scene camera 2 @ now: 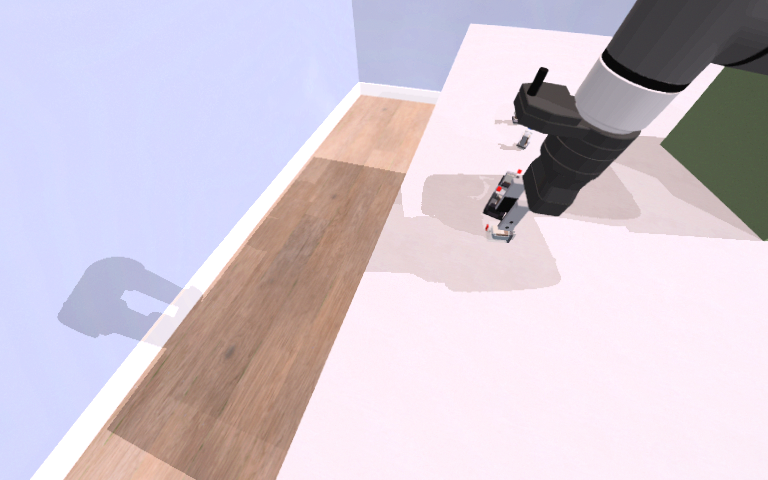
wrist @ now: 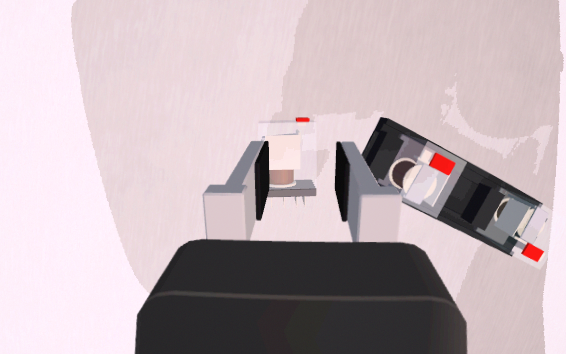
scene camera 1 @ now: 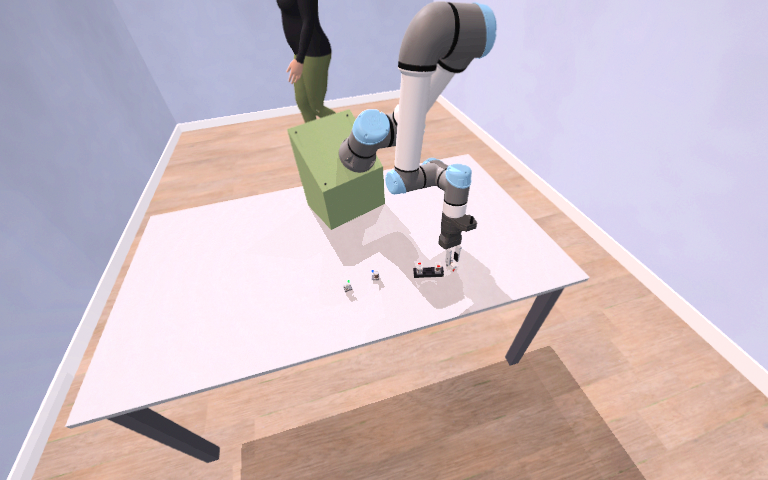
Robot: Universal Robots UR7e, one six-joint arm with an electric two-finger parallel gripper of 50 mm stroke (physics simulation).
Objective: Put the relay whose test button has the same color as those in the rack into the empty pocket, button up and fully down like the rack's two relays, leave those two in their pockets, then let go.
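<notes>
The loose red-button relay lies on its side; in the wrist view its pins face my gripper body and its red button is at the far end. My gripper is open and empty above it. In the wrist view the left finger overlaps the relay's left edge, and a gap shows between the relay and the right finger. The black rack holds two upright red-button relays, one near each end, with the dark empty pocket between them.
In the wrist view the rack's near end lies close beside my right finger. A blue-button relay and a green-button relay stand apart on the white table. A green block carries the arm; a person stands behind it.
</notes>
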